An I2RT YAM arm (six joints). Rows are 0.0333 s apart.
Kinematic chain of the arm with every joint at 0, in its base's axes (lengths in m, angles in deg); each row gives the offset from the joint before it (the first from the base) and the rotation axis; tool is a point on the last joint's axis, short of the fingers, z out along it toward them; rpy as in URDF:
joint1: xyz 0 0 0.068 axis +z
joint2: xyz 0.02 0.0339 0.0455 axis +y
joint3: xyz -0.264 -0.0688 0 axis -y
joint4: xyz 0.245 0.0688 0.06 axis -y
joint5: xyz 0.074 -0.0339 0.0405 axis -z
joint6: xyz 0.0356 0 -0.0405 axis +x
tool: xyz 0 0 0 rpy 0 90 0
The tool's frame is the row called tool.
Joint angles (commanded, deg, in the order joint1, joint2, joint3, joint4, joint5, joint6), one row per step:
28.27 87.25 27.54 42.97 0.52 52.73
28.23 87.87 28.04 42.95 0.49 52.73
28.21 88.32 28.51 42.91 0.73 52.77
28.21 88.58 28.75 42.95 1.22 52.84
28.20 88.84 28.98 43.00 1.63 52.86
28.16 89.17 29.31 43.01 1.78 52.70
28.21 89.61 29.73 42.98 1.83 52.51
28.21 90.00 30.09 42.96 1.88 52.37
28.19 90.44 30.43 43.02 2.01 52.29
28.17 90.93 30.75 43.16 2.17 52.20
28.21 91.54 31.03 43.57 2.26 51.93
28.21 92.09 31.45 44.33 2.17 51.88
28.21 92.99 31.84 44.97 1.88 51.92
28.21 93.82 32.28 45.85 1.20 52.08
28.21 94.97 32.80 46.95 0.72 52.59
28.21 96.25 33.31 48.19 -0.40 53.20
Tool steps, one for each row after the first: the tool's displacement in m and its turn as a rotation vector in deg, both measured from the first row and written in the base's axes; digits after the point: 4 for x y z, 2 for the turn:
0.0022 0.0010 -0.0005 -0.06 0.13 -0.01
0.0042 0.0018 -0.0004 -0.10 0.13 -0.27
0.0053 0.0020 -0.0004 -0.15 0.08 -0.76
0.0065 0.0023 -0.0004 -0.23 0.01 -1.17
0.0079 0.0027 -0.0004 -0.40 -0.09 -1.31
0.0095 0.0039 -0.0005 -0.60 -0.13 -1.25
0.0110 0.0046 -0.0007 -0.75 -0.16 -1.26
0.0126 0.0052 -0.0011 -0.87 -0.17 -1.38
0.0142 0.0059 -0.0017 -1.01 -0.21 -1.53
0.0157 0.0069 -0.0026 -1.22 -0.41 -1.49
0.0178 0.0081 -0.0019 -0.94 -0.97 -1.40
0.0200 0.0094 -0.0034 -0.77 -1.03 -1.13
0.0223 0.0111 -0.0039 -0.22 -1.30 -0.53
0.0252 0.0130 -0.0053 0.55 -1.43 -0.21
0.0280 0.0153 -0.0072 1.56 -1.42 0.70

